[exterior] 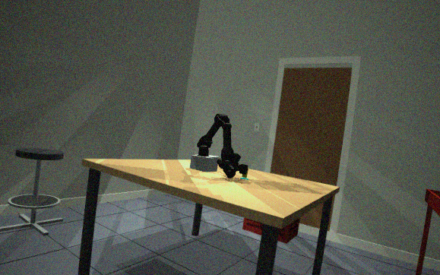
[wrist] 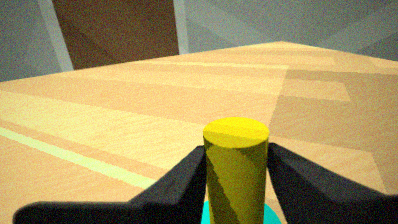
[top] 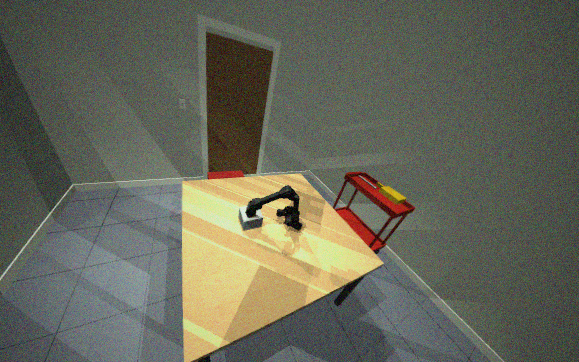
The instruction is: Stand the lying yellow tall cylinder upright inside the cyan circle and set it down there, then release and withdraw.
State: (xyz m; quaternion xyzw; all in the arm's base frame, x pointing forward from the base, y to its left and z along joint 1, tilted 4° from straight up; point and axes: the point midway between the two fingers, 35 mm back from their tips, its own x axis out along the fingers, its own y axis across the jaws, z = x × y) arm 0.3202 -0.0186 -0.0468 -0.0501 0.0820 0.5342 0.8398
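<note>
Now: gripper tip 20 mm above the yellow tall cylinder. From my gripper tip the other things lie so: cyan circle 60 mm below.
</note>
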